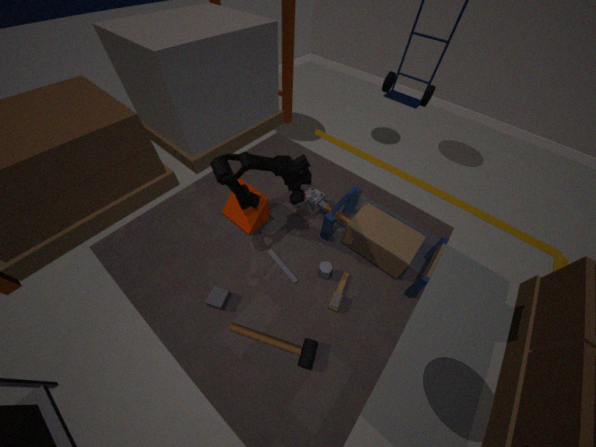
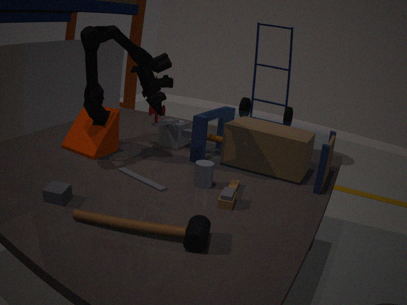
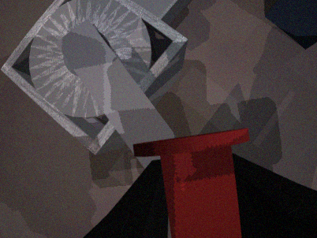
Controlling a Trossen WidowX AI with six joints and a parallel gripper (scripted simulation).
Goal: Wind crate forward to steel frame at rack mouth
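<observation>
Right now the grey winch is 10 cm below my gripper tip, 8 cm to the left of it and 1 cm ahead of it. Also, from my gripper tip: flat grey bar 30 cm to the right, 13 cm below, 10 cm ahead; red knob 1 cm to the right, 1 cm behind; small wooden tool 37 cm ahead, 27 cm to the right, 11 cm below.
</observation>
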